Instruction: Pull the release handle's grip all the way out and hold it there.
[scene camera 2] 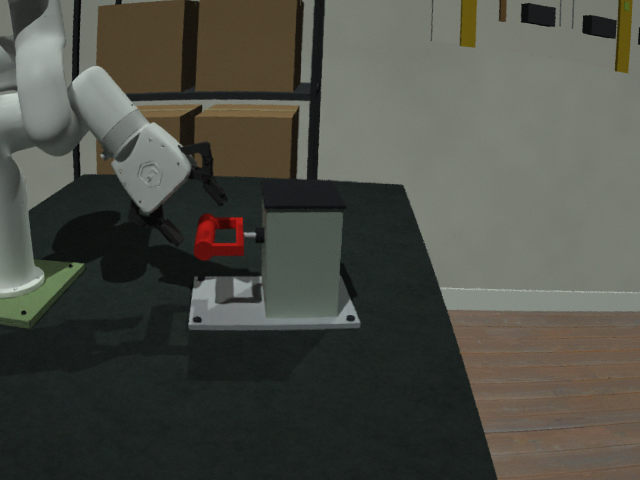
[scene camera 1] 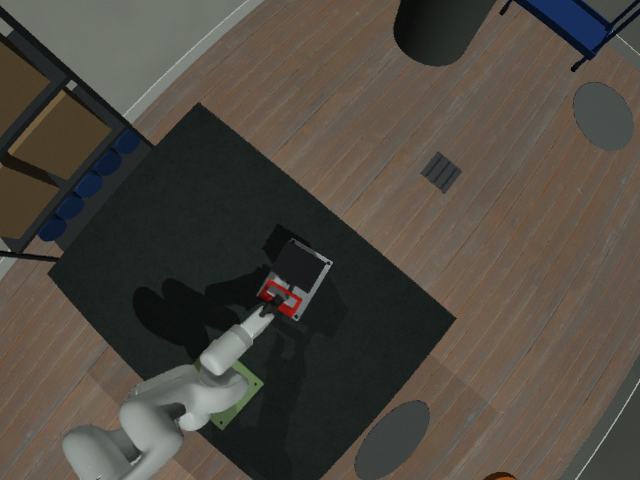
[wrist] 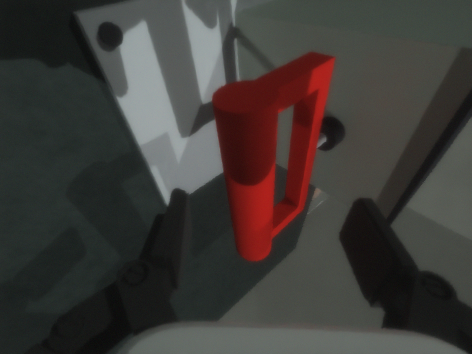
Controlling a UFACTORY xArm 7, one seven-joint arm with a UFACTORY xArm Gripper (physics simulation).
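Observation:
The release handle is a red frame with a thick round grip [scene camera 2: 205, 237] [wrist: 252, 200] on its near side. A short thin rod [scene camera 2: 249, 235] joins the frame to the front of a pale grey-green housing [scene camera 2: 302, 263] with a black top. The housing stands on a light grey base plate [scene camera 2: 232, 322] [wrist: 135, 100]. My gripper [scene camera 2: 199, 218] [wrist: 268, 213] is open, tilted downward, with one finger higher and one lower. In the wrist view the grip shows between the two fingers, farther off than the fingertips; the fingers do not touch it. In scene camera 1 the gripper partly covers the red handle [scene camera 1: 290, 305].
The housing's base plate lies on a dark mat [scene camera 1: 196, 196] [scene camera 2: 361, 413]. The arm stands on a green base plate [scene camera 1: 227, 415] [scene camera 2: 46, 297] at the mat's edge. A shelf rack [scene camera 2: 316, 103] with brown boxes [scene camera 2: 248, 144] stands behind. A dark column [scene camera 1: 439, 31] stands farther off.

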